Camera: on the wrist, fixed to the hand. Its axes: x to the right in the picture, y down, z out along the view.
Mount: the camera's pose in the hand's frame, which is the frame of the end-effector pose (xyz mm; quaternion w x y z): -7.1 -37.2 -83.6 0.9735 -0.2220 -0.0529 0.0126
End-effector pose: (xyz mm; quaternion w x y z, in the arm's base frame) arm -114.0 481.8 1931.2 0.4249 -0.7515 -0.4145 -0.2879
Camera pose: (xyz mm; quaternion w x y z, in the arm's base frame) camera -156.5 416.8 1980.1 0.2285 -0.8464 -0.3526 -0.3272
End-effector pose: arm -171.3 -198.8 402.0 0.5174 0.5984 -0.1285 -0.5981
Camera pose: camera -119.4 -138.3 356.4 0.6373 0.4344 -0.0272 -0.6359
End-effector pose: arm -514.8 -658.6 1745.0 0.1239 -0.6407 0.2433 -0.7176
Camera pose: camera -590.7 -607.6 1752.7 0.0003 -0.6861 0.3977 -0.6091
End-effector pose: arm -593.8 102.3 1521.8 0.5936 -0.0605 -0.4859 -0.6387
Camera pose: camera -580.4 42.8 1453.2 0.5468 -0.2306 -0.3619 -0.7190
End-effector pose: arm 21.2 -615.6 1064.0 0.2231 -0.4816 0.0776 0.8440
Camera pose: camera 106.2 -613.6 1029.3 0.1037 -0.4727 -0.1176 0.8671
